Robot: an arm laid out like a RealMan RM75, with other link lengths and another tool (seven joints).
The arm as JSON. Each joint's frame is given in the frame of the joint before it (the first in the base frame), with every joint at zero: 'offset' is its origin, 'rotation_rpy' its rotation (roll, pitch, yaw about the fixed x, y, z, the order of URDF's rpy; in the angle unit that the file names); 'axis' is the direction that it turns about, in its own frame. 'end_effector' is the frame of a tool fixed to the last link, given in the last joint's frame.
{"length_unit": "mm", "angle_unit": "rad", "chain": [
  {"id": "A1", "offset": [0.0, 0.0, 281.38], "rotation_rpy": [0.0, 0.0, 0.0], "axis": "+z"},
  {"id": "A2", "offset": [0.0, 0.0, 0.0], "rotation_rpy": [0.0, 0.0, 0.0], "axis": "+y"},
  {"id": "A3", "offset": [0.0, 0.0, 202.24], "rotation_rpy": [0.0, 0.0, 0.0], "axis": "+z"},
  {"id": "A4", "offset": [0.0, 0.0, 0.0], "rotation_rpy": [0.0, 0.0, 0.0], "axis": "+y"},
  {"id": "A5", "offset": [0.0, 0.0, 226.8], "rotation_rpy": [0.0, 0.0, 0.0], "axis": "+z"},
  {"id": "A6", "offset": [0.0, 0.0, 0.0], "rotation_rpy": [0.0, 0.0, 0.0], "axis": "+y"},
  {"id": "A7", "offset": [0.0, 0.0, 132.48], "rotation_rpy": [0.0, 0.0, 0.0], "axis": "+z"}
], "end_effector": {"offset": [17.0, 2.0, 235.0], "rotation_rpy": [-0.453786, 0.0, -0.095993]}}
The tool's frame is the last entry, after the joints.
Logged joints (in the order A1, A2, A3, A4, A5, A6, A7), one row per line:
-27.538 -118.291 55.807 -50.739 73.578 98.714 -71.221
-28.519 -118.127 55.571 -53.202 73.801 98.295 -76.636
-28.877 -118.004 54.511 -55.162 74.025 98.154 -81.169
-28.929 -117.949 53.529 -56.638 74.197 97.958 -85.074
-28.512 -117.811 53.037 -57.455 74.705 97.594 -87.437
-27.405 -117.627 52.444 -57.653 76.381 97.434 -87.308
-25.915 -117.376 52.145 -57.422 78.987 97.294 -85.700
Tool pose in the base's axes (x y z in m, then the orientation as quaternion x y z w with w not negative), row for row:
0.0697 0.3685 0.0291 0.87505 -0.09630 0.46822 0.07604
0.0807 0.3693 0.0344 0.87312 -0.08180 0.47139 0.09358
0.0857 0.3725 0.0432 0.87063 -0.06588 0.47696 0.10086
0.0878 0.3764 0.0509 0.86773 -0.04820 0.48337 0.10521
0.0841 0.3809 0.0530 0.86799 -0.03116 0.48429 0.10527
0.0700 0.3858 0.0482 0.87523 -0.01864 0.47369 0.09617
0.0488 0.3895 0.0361 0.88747 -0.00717 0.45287 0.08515
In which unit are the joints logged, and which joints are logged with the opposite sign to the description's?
The joints are logged in degrees. Opposite sign: A4.
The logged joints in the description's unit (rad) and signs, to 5 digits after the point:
-0.48063 -2.06457 0.97402 0.88556 1.28418 1.72288 -1.24304
-0.49775 -2.06171 0.96990 0.92855 1.28807 1.71557 -1.33755
-0.50400 -2.05956 0.95140 0.96276 1.29198 1.71311 -1.41667
-0.50491 -2.05860 0.93426 0.98852 1.29498 1.70969 -1.48482
-0.49763 -2.05619 0.92567 1.00278 1.30385 1.70334 -1.52606
-0.47831 -2.05298 0.91532 1.00623 1.33310 1.70054 -1.52381
-0.45230 -2.04860 0.91010 1.00220 1.37858 1.69810 -1.49575

